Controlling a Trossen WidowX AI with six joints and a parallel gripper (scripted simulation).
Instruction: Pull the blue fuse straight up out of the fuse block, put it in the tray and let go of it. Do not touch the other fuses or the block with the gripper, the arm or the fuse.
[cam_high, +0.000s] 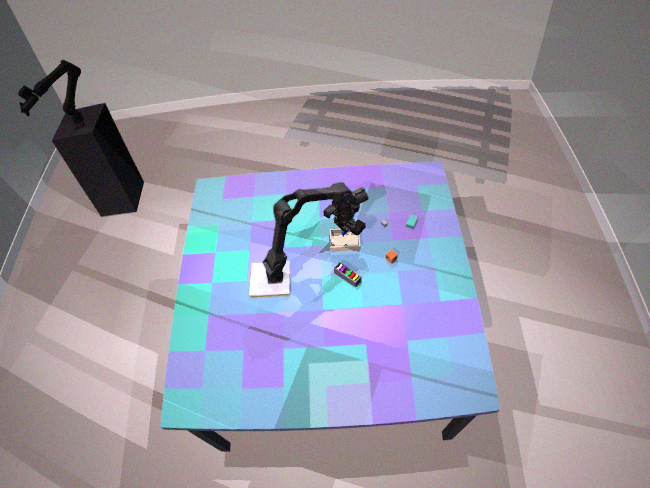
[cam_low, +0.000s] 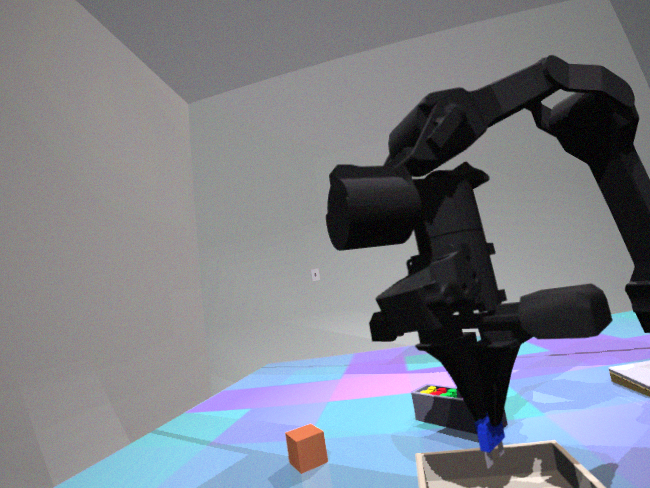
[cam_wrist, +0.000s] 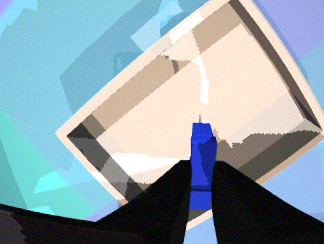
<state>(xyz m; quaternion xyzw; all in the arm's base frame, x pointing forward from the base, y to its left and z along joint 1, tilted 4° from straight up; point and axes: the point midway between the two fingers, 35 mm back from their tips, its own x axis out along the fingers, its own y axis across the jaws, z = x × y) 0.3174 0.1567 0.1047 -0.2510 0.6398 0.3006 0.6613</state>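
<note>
My gripper tip is 1 cm above the blue fuse. Round my gripper tip: teal block 32 cm ahead, 7 cm to the left, 7 cm below; beige tray 7 cm below; orange cube 19 cm ahead, 12 cm to the right, 6 cm below.
</note>
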